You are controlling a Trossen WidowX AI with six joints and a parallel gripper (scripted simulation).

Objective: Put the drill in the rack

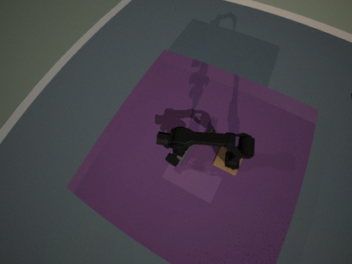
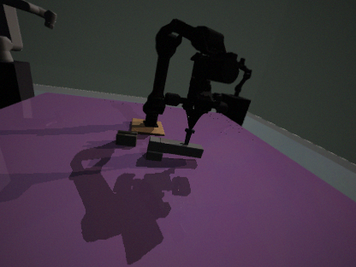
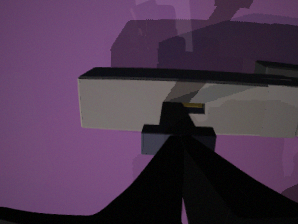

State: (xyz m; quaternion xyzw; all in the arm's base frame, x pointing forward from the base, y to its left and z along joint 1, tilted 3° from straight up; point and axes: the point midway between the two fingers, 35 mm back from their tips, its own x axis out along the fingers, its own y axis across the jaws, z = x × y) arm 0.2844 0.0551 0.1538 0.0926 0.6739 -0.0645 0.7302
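The key is 3 cm below my gripper tip. The rest, counted from my gripper tip: drill (7 cm below, 6 cm to the right, 2 cm behind); then block (8 cm below, 4 cm to the right, 1 cm behind); then rack (18 cm to the right, 12 cm behind, 10 cm below).
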